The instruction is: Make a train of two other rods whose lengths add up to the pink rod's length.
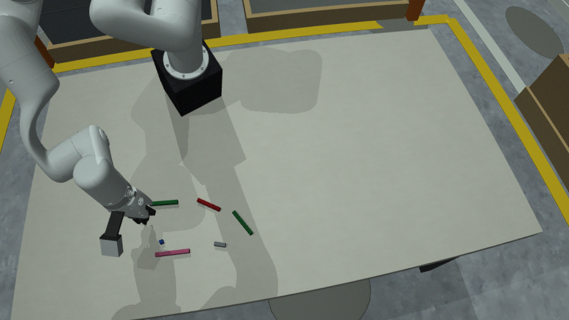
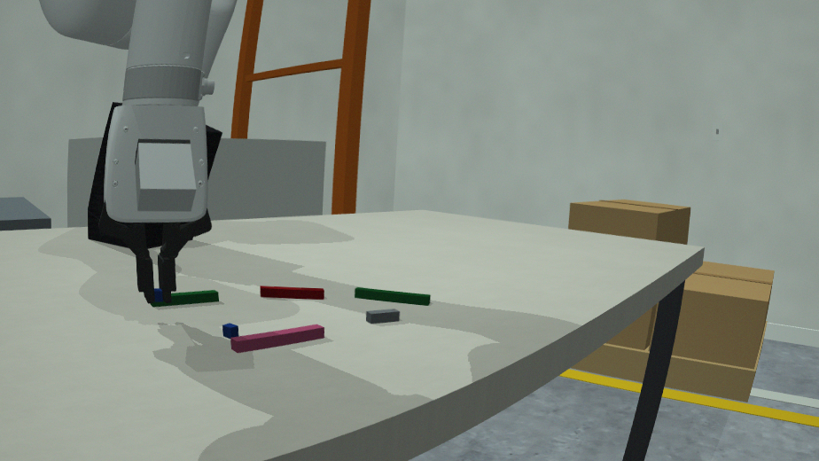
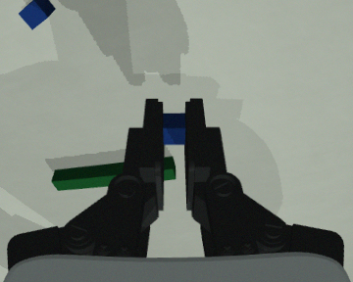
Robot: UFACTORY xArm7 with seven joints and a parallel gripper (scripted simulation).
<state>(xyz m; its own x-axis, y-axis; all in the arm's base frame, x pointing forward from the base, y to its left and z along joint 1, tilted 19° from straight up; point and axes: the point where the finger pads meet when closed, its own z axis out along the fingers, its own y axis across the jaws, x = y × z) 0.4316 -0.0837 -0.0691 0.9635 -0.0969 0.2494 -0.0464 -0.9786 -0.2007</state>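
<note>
The pink rod is 80 mm ahead of my hand, 90 mm to the left of it and 40 mm below it. From my hand the other things lie so: grey rod: 50 mm ahead, 210 mm to the left, 40 mm below; then red rod: 50 mm behind, 170 mm to the left, 40 mm below.
</note>
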